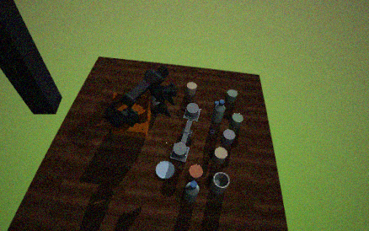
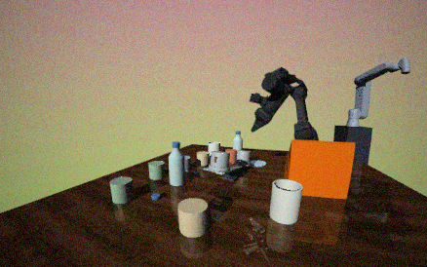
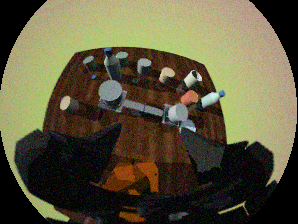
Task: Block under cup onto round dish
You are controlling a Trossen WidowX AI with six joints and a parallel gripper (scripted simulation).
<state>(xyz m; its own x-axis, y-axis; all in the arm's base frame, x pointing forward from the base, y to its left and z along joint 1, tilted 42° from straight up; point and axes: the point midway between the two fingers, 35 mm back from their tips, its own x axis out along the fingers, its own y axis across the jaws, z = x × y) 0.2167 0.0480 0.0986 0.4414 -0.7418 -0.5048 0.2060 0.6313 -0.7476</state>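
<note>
The pale blue block lies 40 mm ahead of my gripper tip, 150 mm to the right of it and 180 mm below it. The rest, counted from my gripper tip: balance (90 mm ahead, 20 mm to the right, 180 mm below); then round dish (40 mm behind, 230 mm to the right, 220 mm below); then orange cylinder (130 mm ahead, 260 mm to the right, 180 mm below).
</note>
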